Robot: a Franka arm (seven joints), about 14 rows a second.
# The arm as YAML. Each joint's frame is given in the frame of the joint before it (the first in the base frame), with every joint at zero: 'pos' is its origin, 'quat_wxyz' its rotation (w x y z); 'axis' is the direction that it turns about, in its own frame. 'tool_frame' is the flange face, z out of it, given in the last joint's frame.
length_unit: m
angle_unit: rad
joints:
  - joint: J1
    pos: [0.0, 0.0, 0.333]
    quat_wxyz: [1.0, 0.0, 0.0, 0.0]
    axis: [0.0, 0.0, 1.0]
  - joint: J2
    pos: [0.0, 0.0, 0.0]
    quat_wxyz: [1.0, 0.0, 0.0, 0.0]
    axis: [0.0, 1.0, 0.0]
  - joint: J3
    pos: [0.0, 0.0, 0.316]
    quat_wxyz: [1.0, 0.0, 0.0, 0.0]
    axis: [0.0, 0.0, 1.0]
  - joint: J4
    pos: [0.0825, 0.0, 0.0]
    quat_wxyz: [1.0, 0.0, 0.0, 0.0]
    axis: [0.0, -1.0, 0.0]
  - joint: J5
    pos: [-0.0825, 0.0, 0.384]
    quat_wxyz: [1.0, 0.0, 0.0, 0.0]
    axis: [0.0, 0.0, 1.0]
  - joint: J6
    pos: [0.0, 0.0, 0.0]
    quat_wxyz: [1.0, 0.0, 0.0, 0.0]
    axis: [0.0, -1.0, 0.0]
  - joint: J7
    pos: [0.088, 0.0, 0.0]
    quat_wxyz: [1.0, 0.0, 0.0, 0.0]
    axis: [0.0, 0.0, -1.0]
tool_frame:
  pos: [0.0, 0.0, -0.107]
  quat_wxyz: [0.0, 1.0, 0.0, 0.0]
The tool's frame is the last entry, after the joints.
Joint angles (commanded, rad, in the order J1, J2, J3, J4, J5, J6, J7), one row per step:
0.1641, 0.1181, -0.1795, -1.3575, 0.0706, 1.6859, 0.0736
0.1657, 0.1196, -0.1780, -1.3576, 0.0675, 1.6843, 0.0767
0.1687, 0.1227, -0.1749, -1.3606, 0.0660, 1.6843, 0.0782
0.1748, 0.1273, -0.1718, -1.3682, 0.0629, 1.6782, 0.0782
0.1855, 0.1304, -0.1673, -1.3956, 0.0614, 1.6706, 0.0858
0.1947, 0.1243, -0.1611, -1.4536, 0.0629, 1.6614, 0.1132
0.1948, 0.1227, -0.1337, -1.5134, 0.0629, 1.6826, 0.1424
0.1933, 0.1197, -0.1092, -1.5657, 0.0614, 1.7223, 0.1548
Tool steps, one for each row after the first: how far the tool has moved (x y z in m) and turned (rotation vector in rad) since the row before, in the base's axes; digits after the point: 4 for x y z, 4 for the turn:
0.0004, 0.0016, -0.0011, -0.0025, 0.0034, -0.0002
0.0011, 0.0035, -0.0033, -0.0013, 0.0062, 0.0044
0.0011, 0.0053, -0.0071, -0.0035, 0.0183, 0.0090
0.0004, 0.0088, -0.0159, -0.0007, 0.0384, 0.0073
-0.0034, 0.0082, -0.0253, 0.0047, 0.0626, -0.0126
-0.0011, 0.0148, -0.0261, 0.0036, 0.0390, -0.0039
-0.0005, 0.0122, -0.0199, 0.0013, 0.0107, 0.0079

